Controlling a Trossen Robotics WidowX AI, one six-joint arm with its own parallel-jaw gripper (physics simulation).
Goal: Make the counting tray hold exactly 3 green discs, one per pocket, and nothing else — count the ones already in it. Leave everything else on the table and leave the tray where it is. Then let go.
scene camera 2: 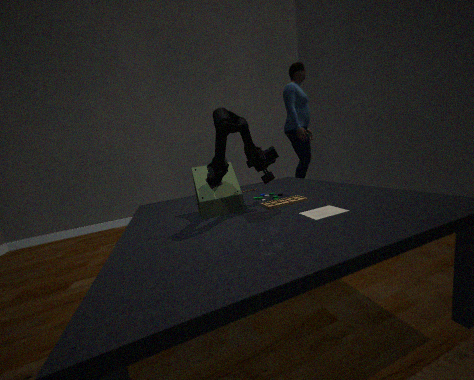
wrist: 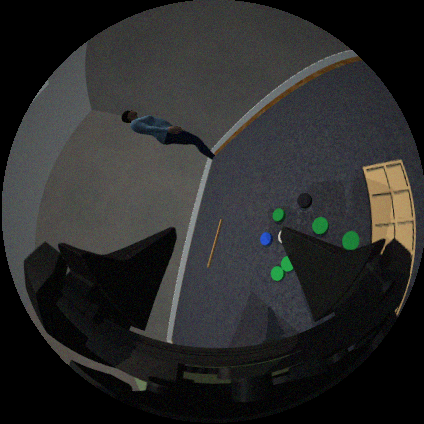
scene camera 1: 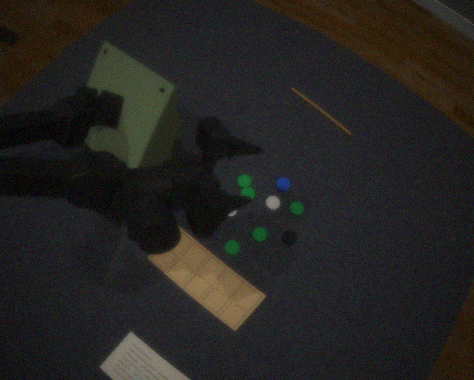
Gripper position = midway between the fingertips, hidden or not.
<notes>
My gripper (scene camera 1: 256, 175) is open, with nothing in its grasp. Also in view: a tan counting tray (scene camera 1: 215, 286).
The tan counting tray also shows in the wrist view (wrist: 387, 185). My gripper shows as well in the wrist view (wrist: 229, 232).
</notes>
